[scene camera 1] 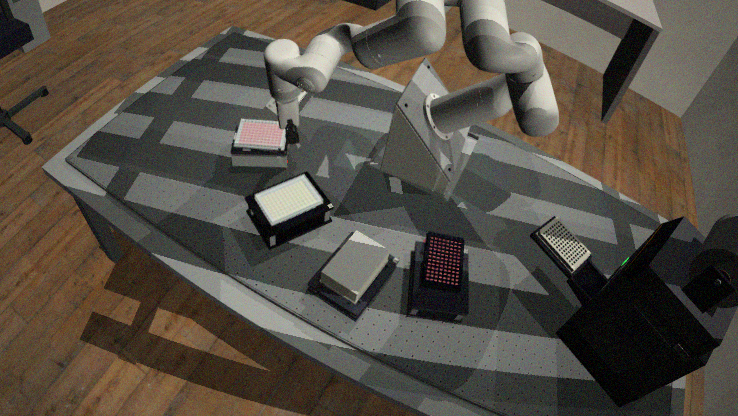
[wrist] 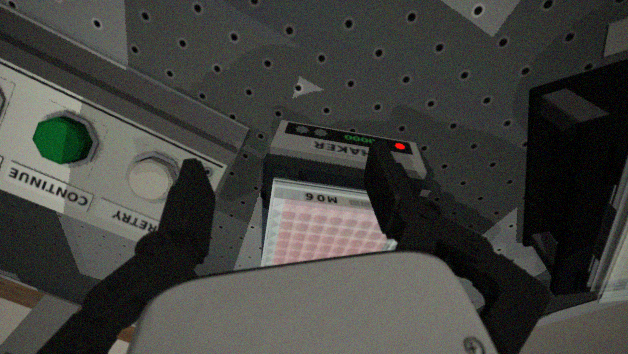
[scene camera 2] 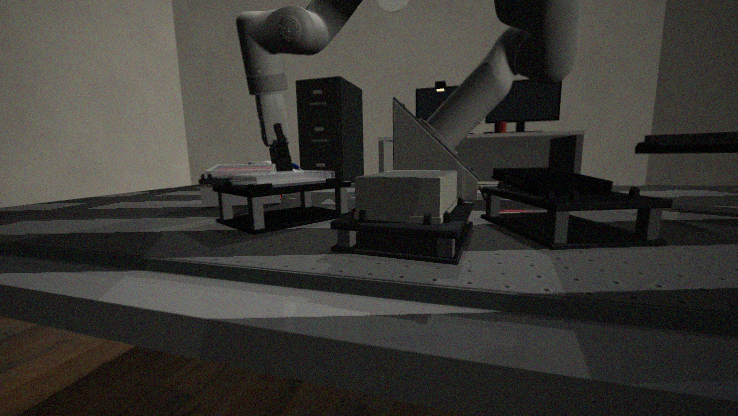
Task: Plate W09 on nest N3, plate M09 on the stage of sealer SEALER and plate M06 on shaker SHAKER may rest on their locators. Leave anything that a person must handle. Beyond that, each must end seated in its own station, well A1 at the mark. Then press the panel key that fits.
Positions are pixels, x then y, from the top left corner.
Scene:
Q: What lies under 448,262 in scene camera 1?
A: A red-welled black plate.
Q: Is my gripper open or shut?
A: Open.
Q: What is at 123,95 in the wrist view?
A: A button box.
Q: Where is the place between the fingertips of my gripper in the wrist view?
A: At 289,169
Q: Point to a shaker station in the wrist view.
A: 303,152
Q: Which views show the red-welled black plate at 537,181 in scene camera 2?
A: Scene camera 1 and scene camera 2 only.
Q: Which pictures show my gripper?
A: Scene camera 1, the wrist view and scene camera 2: all of them.

